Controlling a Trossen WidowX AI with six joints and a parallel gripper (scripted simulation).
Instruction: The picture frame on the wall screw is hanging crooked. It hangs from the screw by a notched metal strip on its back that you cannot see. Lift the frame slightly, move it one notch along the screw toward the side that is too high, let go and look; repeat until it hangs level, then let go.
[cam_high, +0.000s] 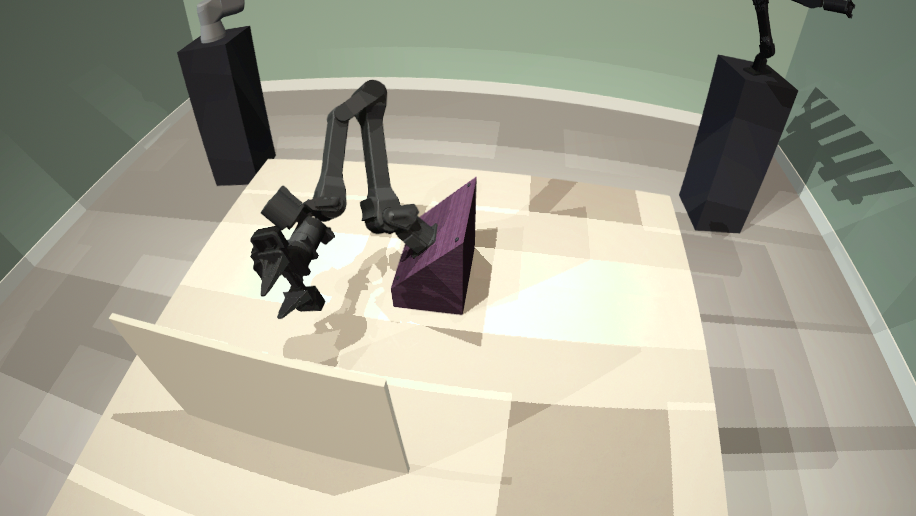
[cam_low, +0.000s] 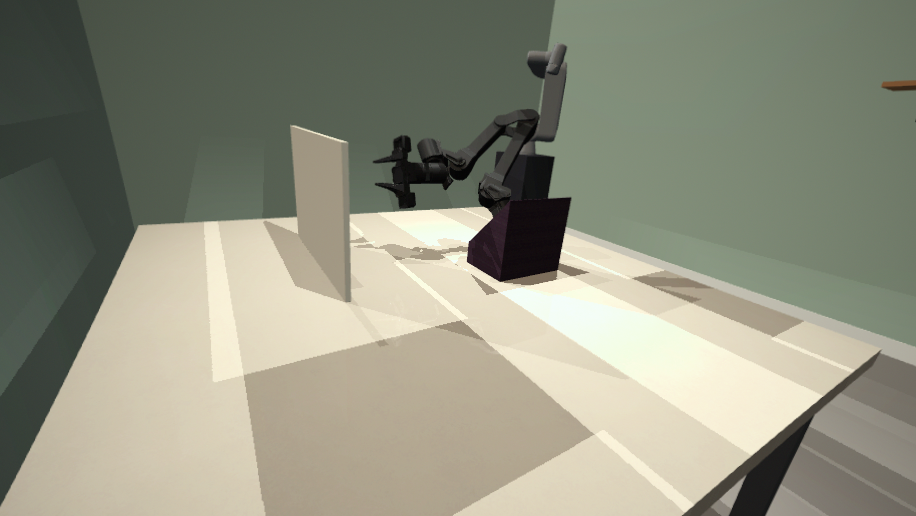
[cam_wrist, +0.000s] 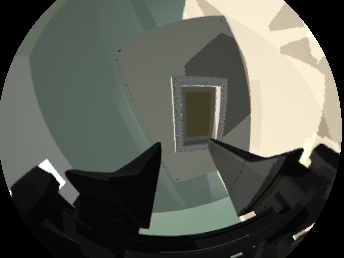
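The picture frame lies 13 cm ahead of my gripper tip and 5 cm below it. From my gripper tip the other things lie so: wall panel (14 cm ahead, 1 cm to the right, 7 cm below).
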